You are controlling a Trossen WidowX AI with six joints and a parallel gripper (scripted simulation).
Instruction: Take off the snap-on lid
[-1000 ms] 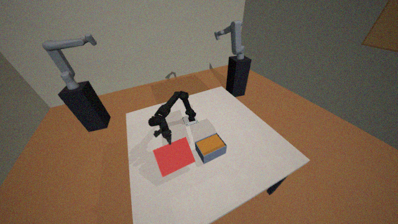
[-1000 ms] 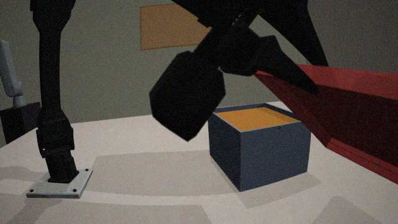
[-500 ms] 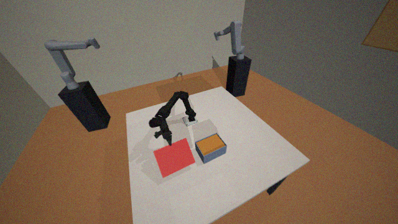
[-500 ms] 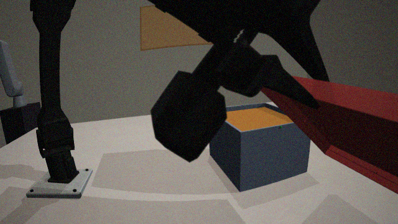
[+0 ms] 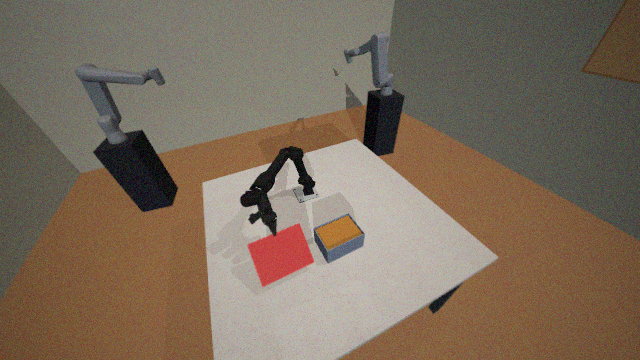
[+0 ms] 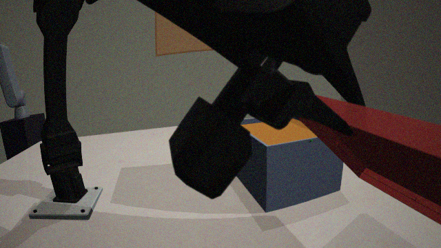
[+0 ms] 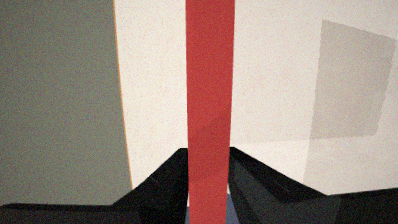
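My gripper tip is now 60 mm short of the red lid, 50 mm above it and 10 mm to the right of it. Also, from my gripper tip: blue storage box (300 mm to the left, 120 mm below, 20 mm ahead).
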